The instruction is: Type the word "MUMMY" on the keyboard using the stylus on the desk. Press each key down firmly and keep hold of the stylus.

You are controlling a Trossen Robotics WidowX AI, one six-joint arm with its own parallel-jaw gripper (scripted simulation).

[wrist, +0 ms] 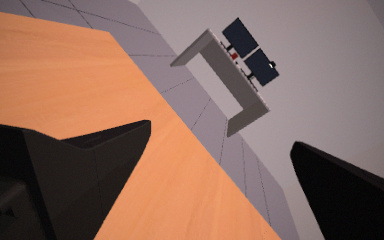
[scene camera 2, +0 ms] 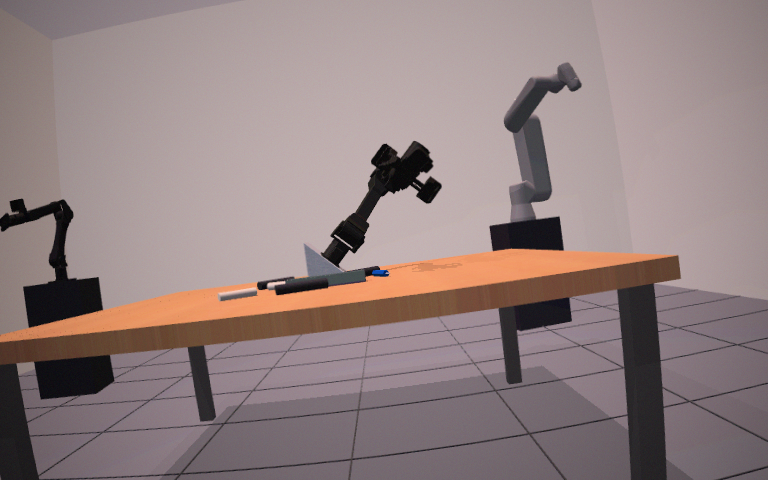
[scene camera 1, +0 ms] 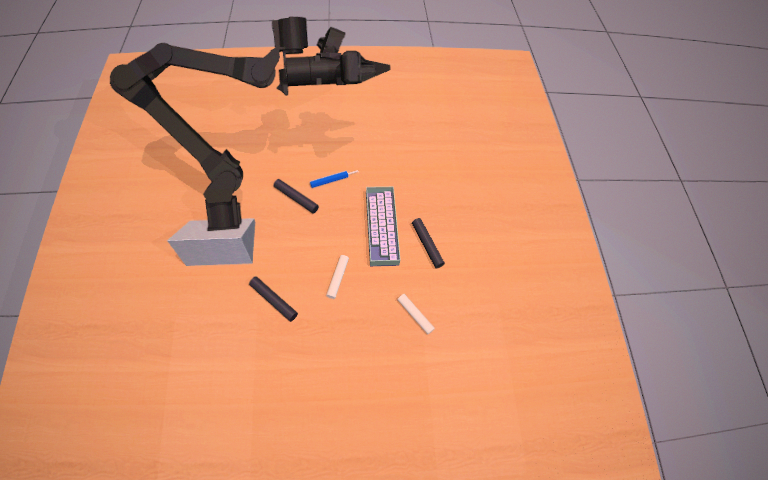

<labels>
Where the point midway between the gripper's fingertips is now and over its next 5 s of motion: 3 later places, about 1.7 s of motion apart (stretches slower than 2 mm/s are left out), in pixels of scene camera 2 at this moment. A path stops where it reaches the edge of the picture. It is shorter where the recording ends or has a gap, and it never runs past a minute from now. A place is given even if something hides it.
My gripper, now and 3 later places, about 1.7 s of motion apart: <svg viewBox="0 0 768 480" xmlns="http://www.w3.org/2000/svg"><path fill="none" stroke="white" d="M412 171L335 268L325 268L370 247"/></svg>
</labels>
